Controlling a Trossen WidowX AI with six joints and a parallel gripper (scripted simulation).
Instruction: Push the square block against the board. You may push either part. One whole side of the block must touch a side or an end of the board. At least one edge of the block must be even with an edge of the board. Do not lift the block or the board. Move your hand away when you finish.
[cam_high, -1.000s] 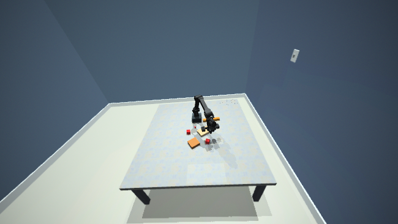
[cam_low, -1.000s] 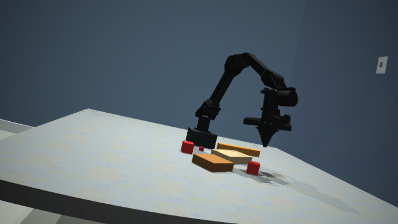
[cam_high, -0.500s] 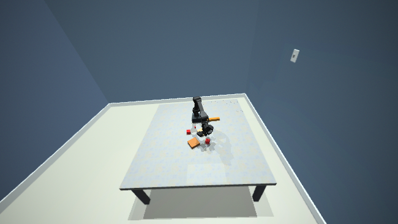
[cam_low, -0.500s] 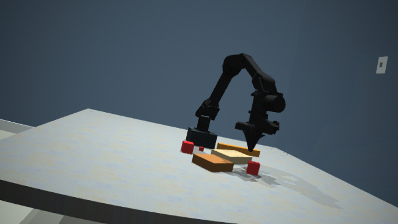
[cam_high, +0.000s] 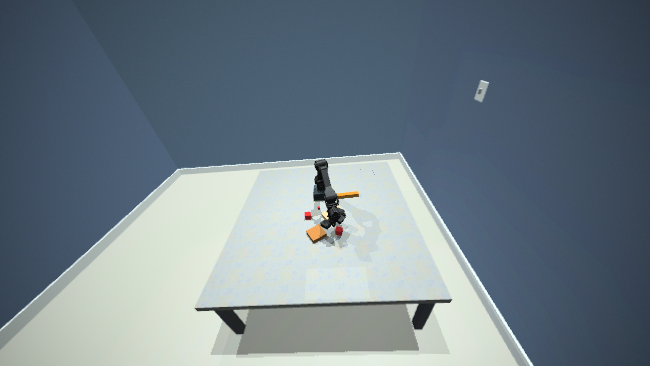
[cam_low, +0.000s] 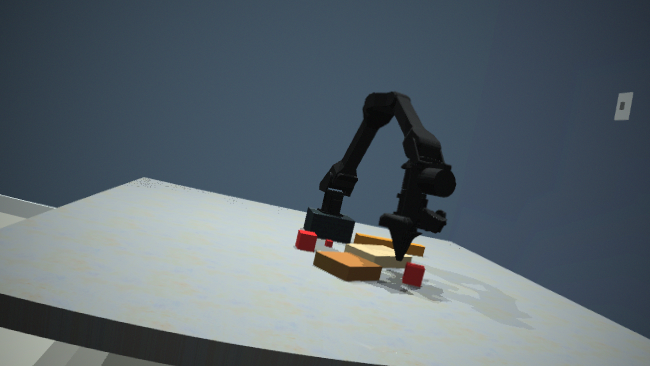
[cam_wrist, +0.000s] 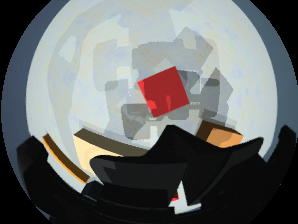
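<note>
Right now my gripper tip is 14 cm past the cream flat block, 3 cm to the right of it and 3 cm above it. Also, from my gripper tip: tiny red piece: 24 cm behind, 7 cm to the right, 3 cm below; then brown flat square block: 12 cm to the right, 3 cm below; then orange board: 32 cm behind, 16 cm to the left, 2 cm below.
</note>
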